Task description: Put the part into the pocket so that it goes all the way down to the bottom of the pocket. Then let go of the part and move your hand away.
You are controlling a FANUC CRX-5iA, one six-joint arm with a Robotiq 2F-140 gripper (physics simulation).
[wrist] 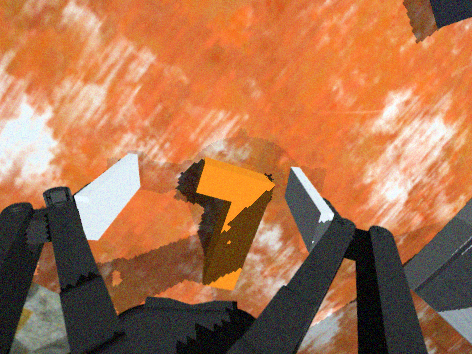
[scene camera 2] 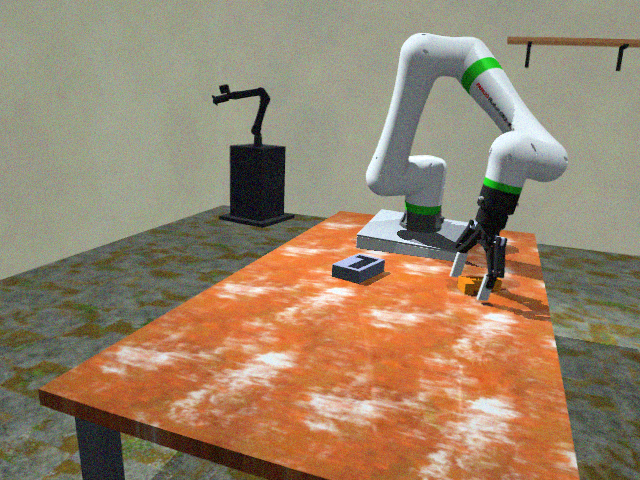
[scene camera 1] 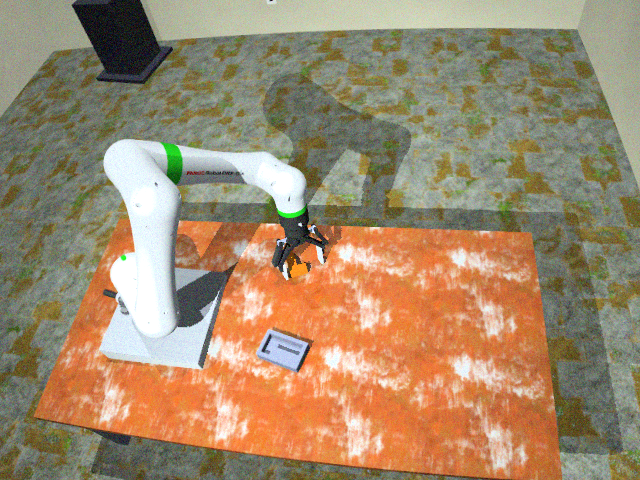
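Seen in the pictures: gripper, between the fingertips: (wrist: 214,176) (scene camera 2: 467,287) (scene camera 1: 303,269); arm's base, origin of its link: (scene camera 2: 420,225).
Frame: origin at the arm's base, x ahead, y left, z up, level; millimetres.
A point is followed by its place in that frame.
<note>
The orange part (scene camera 1: 299,269) @(x 422, y 274, z -23 mm) (scene camera 2: 467,285) @(x 443, y 289, z -29 mm) (wrist: 234,184) @(x 418, y 277, z -23 mm), shaped like a 7, lies on the table near its far long edge in scene camera 1. My gripper (scene camera 1: 304,265) @(x 429, y 288, z -39 mm) (scene camera 2: 469,283) @(x 429, y 288, z -39 mm) (wrist: 214,176) @(x 429, y 288, z -39 mm) is open and empty. Its pale finger pads stand apart on both sides of the part, low over the table; in the wrist view there is a gap on each side. Shadow covers much of the part's long leg. The grey-blue block (scene camera 1: 278,363) @(x 469, y -59, z -29 mm) (scene camera 2: 347,273) @(x 535, y -13, z -33 mm) with the angled pocket sits apart from the part, nearer the front in scene camera 1. Its dark corner (wrist: 454,11) @(x 409, y 37, z -35 mm) shows at the wrist view's top right.
The arm's pale base plate (scene camera 1: 155,353) @(x 86, y -148, z 3 mm) (scene camera 2: 379,243) @(x 217, y -60, z -28 mm) stands on the orange and white table (scene camera 1: 439,320) @(x 908, y 214, z -54 mm) (scene camera 2: 336,361) @(x 944, y 177, z -53 mm), left of the block in scene camera 1. A black pedestal (scene camera 1: 116,38) (scene camera 2: 256,180) stands on the floor, and a wooden shelf (scene camera 2: 573,41) is on the wall.
</note>
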